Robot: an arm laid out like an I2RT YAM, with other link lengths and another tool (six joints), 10 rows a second.
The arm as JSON. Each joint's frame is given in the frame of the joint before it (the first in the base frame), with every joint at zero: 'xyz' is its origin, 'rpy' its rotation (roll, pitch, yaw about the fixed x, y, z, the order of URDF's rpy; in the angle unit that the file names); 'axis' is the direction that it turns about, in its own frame. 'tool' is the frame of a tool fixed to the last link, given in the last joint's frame.
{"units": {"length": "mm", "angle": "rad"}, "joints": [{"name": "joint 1", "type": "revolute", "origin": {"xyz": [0.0, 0.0, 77.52], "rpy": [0.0, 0.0, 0.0]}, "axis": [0.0, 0.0, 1.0]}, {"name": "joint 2", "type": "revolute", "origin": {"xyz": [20.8, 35.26, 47.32], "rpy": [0.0, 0.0, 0.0]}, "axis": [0.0, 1.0, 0.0]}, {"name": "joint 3", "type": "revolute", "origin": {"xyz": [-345.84, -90.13, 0.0], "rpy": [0.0, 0.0, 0.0]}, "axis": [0.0, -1.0, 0.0]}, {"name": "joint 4", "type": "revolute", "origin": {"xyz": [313.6, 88.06, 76.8], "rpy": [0.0, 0.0, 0.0]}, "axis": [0.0, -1.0, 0.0]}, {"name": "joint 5", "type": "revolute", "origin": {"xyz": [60.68, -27.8, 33.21], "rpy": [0.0, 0.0, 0.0]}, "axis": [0.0, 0.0, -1.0]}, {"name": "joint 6", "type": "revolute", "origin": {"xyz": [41.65, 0.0, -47.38], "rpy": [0.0, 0.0, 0.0]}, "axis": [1.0, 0.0, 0.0]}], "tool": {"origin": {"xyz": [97.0, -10.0, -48.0], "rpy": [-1.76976, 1.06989, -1.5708]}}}
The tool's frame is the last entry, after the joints.
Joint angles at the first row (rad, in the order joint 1, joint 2, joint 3, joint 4, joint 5, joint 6):
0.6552 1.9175 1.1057 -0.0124 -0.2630 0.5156
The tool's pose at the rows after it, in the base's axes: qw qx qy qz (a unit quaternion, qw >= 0); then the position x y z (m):
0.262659 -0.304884 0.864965 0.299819 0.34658 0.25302 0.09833
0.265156 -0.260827 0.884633 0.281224 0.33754 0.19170 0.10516
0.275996 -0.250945 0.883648 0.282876 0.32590 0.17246 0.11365
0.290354 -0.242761 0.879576 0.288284 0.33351 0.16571 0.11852
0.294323 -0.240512 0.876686 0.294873 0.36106 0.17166 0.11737
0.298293 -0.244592 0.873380 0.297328 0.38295 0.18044 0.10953
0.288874 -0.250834 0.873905 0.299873 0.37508 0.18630 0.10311
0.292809 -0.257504 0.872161 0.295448 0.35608 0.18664 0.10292
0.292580 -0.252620 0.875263 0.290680 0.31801 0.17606 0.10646
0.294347 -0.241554 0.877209 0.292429 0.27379 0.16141 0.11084
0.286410 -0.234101 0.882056 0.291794 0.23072 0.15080 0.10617
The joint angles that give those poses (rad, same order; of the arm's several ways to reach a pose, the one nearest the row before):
0.4942 1.7561 0.9199 -0.0452 -0.2890 0.4957
0.3653 1.6474 0.8280 -0.0979 -0.3004 0.4660
0.3218 1.5730 0.7754 -0.1059 -0.3206 0.4541
0.2905 1.5669 0.7769 -0.0872 -0.3420 0.4538
0.2790 1.6463 0.8501 -0.0719 -0.3599 0.4553
0.2836 1.7210 0.9032 -0.0391 -0.3641 0.4545
0.3027 1.7252 0.8883 -0.0345 -0.3634 0.4557
0.3233 1.6737 0.8272 -0.0135 -0.3454 0.4576
0.3344 1.5547 0.7170 -0.0223 -0.3252 0.4725
0.3355 1.3990 0.5938 -0.0490 -0.3191 0.4969
0.3546 1.2617 0.4847 -0.0899 -0.3023 0.5236

